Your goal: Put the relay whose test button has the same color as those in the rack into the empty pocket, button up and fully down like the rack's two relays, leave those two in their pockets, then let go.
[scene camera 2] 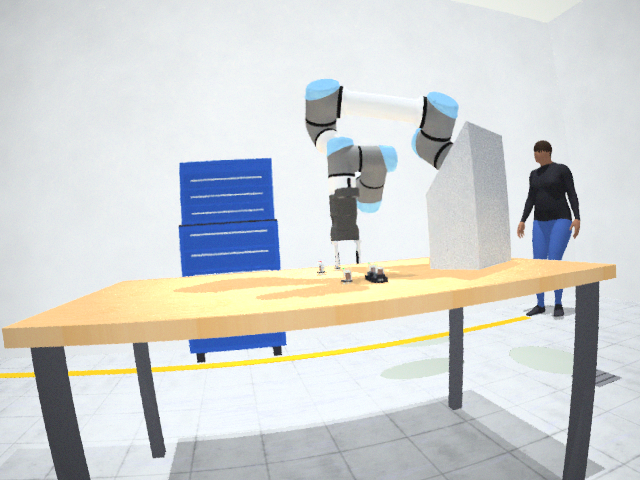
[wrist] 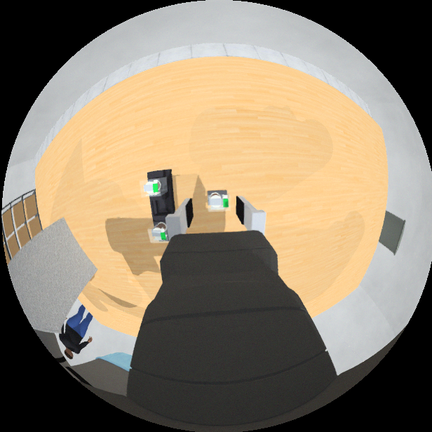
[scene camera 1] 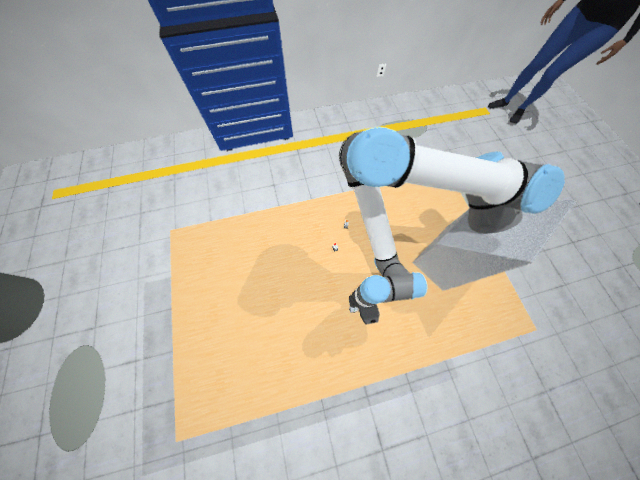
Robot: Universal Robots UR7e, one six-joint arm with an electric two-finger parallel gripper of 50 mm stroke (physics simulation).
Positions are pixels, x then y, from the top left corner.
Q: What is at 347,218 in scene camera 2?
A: The gripper.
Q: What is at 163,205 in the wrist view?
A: A black rack.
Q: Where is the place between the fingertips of the gripper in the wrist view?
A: At 214,205
